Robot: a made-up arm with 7 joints. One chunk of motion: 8 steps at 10 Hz.
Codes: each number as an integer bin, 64 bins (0 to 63) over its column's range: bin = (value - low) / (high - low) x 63, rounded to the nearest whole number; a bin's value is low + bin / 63 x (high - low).
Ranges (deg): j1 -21..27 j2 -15..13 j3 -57..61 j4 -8..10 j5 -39..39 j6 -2..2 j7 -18..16
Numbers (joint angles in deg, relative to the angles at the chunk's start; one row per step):
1: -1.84 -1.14 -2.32 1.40 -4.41 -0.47 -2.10
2: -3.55 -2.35 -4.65 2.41 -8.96 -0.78 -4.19
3: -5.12 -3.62 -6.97 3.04 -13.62 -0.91 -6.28
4: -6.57 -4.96 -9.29 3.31 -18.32 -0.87 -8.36
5: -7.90 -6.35 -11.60 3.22 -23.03 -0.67 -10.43
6: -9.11 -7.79 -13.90 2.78 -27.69 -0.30 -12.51
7: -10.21 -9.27 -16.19 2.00 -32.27 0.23 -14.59
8: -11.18 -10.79 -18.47 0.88 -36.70 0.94 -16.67
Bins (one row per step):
1: 25 31 29 33 28 24 29
2: 23 28 28 36 24 19 26
3: 21 26 27 39 20 17 22
4: 19 23 25 40 17 18 18
5: 17 19 24 39 13 21 14
6: 16 16 23 38 9 27 10
7: 14 13 22 35 5 35 6
8: 13 9 21 31 2 46 2

